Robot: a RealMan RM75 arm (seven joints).
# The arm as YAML. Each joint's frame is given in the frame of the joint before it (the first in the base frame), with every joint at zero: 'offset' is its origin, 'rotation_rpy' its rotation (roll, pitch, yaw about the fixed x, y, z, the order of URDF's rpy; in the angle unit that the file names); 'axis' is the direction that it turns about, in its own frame. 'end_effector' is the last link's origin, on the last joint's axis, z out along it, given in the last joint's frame.
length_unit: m
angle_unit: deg
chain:
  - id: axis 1
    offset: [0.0, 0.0, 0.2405]
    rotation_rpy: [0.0, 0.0, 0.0]
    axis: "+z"
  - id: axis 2
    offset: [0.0, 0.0, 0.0]
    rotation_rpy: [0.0, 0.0, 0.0]
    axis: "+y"
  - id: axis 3
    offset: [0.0, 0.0, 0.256]
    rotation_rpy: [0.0, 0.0, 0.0]
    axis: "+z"
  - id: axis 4
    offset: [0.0, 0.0, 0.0]
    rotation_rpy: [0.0, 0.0, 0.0]
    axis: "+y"
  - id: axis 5
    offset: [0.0, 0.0, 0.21]
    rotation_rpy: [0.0, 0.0, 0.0]
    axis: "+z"
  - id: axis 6
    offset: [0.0, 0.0, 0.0]
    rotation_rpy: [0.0, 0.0, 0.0]
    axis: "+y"
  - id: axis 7
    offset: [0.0, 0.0, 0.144]
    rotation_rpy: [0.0, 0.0, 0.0]
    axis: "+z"
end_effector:
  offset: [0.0, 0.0, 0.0]
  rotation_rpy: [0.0, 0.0, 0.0]
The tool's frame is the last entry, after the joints.
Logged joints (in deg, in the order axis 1, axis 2, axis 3, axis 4, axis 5, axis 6, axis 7), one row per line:
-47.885 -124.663 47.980 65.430 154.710 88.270 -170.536
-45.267 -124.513 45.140 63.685 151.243 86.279 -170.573
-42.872 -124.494 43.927 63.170 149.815 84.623 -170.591
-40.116 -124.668 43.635 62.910 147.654 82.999 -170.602
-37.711 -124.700 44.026 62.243 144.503 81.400 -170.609
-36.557 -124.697 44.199 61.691 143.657 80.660 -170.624
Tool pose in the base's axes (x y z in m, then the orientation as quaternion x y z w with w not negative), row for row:
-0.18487 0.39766 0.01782 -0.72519 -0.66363 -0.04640 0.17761
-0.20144 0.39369 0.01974 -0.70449 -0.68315 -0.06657 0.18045
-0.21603 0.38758 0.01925 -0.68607 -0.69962 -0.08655 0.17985
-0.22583 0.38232 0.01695 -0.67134 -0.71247 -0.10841 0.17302
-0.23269 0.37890 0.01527 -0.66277 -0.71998 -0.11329 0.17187
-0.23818 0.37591 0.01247 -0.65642 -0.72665 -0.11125 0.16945
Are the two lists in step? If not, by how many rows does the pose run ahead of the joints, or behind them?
The pose runs 1 row ahead of the joints: the pose in row i belongs to the joints in row i + 1.
